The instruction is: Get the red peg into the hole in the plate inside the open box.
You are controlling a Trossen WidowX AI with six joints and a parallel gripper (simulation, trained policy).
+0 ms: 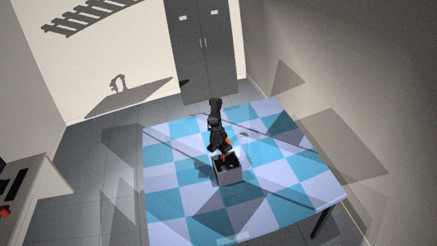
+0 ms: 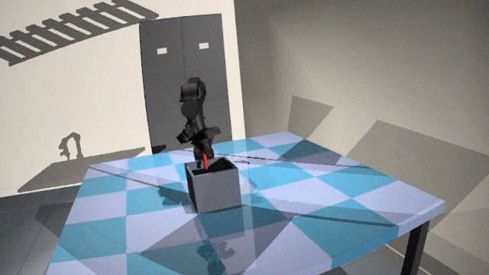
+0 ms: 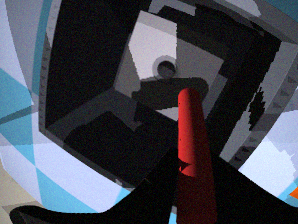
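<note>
My gripper tip is 40 mm short of the pale plate, 10 mm to the left of it and 110 mm above it. The rest, counted from my gripper tip: red peg 10 mm to the right.
</note>
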